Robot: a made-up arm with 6 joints.
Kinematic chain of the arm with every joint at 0, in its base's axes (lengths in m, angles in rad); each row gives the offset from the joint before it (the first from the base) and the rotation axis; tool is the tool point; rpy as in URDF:
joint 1: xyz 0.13 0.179 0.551 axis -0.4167 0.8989 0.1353
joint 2: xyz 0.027 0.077 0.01 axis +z
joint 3: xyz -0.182 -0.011 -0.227 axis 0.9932 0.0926 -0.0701
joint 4: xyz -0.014 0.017 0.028 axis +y
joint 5: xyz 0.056 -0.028 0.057 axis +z
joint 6: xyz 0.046 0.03 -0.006 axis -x
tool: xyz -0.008 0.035 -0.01 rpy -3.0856 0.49 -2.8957
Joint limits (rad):
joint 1: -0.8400..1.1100
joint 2: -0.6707..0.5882
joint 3: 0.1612..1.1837
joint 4: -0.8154..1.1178
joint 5: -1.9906..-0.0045
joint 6: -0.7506..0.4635
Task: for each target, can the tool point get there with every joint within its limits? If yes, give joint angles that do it. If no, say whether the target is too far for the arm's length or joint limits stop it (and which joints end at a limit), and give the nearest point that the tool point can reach.
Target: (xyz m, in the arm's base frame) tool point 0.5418 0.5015 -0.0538
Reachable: no: too far | nearest point 0.2683 0.3586 0.3060 | short by 0.474 m
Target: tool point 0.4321 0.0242 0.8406
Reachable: no: joint limits stop it (at a limit: joint 1, joint 2, joint 3, joint 4, joint 6) | nearest point 0.0727 0.0744 0.5969 | short by 0.437 m
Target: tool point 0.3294 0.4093 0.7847
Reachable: no: joint limits stop it (at a limit: joint 1, joint 2, joint 3, joint 5) | nearest point 0.2026 0.3698 0.4959 | short by 0.318 m
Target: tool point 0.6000 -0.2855 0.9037
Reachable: no: too far | nearest point 0.0656 0.0199 0.5776 | short by 0.697 m
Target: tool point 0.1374 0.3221 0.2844
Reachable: yes | joints -0.2311 -0.4584 0.2755 0.9619 -0.9353 0.0101
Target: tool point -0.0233 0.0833 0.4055
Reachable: yes | joints 0.7285 0.1642 0.6667 0.3785 -1.8366 -0.5993
